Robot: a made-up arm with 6 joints.
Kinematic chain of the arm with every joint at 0, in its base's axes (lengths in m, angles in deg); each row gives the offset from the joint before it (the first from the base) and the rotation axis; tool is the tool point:
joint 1: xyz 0 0 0.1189 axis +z
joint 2: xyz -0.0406 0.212 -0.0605 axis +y
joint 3: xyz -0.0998 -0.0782 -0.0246 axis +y
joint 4: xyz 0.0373 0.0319 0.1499 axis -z
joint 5: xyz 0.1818 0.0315 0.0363 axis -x
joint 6: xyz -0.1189 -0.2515 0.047 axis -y
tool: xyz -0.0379 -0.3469 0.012
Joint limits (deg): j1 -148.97..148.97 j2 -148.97..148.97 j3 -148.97..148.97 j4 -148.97..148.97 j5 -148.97..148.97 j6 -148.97..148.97
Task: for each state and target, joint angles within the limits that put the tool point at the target. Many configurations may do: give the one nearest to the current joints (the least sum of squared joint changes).
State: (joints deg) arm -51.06 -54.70 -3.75 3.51 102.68 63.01
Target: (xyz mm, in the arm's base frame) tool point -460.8 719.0 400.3
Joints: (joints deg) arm -26.53 -26.50 -35.04 -1.24 111.77 62.52
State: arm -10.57 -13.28 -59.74 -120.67 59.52 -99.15
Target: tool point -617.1 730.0 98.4
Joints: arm -29.26 -10.32 -82.13 -129.11 63.07 -102.35
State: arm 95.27 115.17 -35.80 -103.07 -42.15 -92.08
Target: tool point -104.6 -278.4 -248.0
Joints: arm 96.95 120.40 -37.68 -72.44 -61.93 -87.78
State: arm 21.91 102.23 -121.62 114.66 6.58 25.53
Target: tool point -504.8 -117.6 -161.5
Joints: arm 33.74 90.42 -136.59 94.15 -13.88 27.14
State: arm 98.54 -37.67 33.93 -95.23 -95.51 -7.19
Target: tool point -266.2 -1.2 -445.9
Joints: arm 88.13 -53.28 23.36 -68.51 -112.88 -8.85
